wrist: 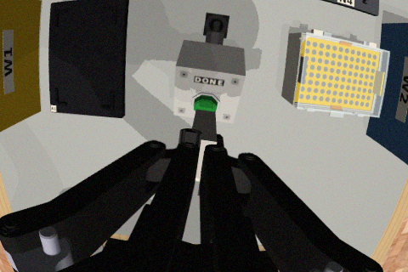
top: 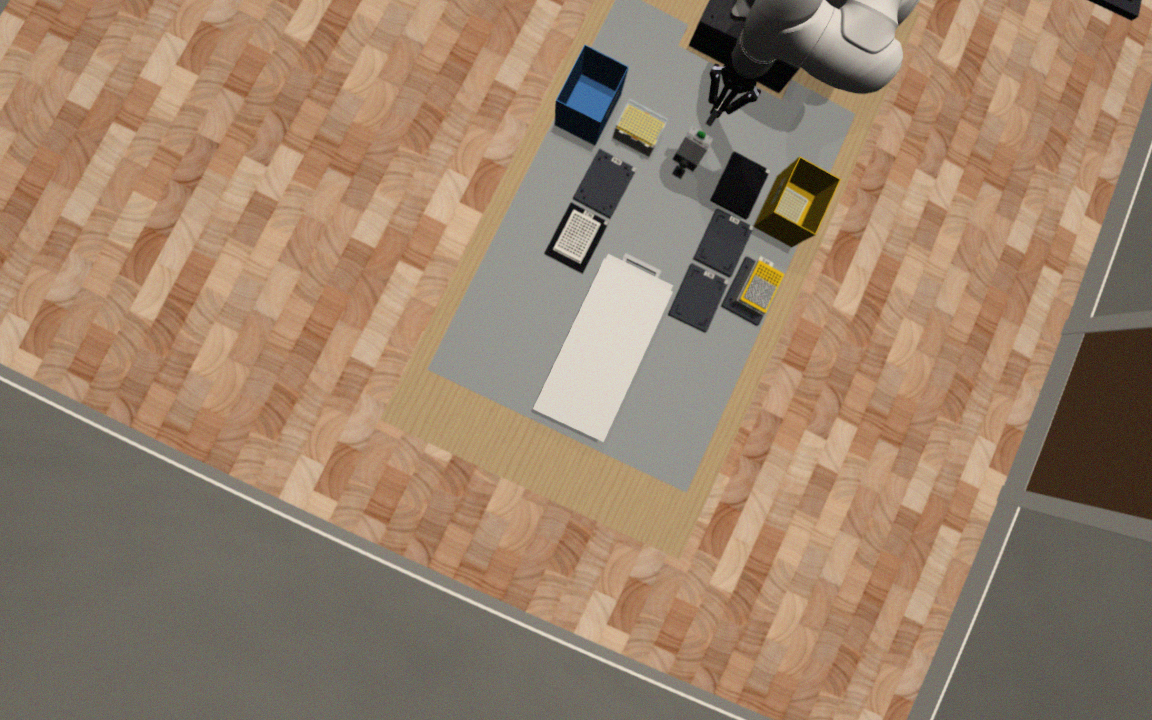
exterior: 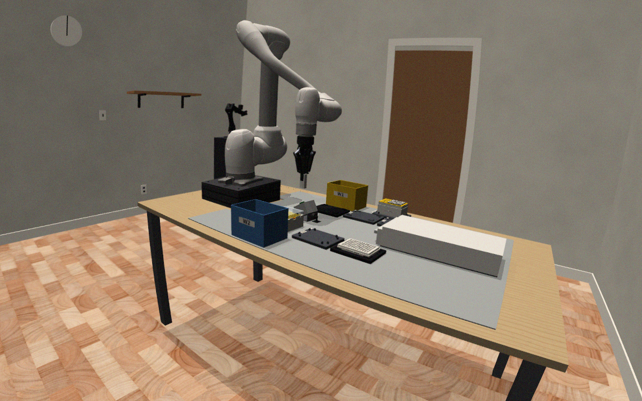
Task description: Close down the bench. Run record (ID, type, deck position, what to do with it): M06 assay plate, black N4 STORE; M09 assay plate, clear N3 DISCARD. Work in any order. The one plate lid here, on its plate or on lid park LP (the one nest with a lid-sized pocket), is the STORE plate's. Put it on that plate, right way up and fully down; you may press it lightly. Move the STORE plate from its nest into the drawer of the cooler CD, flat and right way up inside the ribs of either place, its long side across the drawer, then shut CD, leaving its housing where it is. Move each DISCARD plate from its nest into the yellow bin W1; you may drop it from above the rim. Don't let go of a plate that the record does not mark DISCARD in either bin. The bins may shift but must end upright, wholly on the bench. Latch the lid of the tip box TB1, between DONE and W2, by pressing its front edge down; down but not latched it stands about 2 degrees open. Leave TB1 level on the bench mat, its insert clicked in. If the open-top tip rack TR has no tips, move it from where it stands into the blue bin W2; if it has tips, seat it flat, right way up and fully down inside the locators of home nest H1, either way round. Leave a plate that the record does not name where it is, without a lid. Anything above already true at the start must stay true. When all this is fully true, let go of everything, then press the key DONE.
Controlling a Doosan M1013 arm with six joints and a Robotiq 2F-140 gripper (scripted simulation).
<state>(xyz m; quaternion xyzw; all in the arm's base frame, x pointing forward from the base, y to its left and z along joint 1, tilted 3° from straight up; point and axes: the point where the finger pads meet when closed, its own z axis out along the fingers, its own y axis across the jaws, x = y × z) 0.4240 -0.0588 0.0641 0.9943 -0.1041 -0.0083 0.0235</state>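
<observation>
Right now my hand is 120 mm above the done key box and 20 mm short of it. Also, from my hand: black lid park: 160 mm to the left, 160 mm below, 70 mm ahead; nest N3: 250 mm ahead, 170 mm to the left, 160 mm below; insert: 170 mm to the right, 120 mm below, 30 mm ahead.
</observation>
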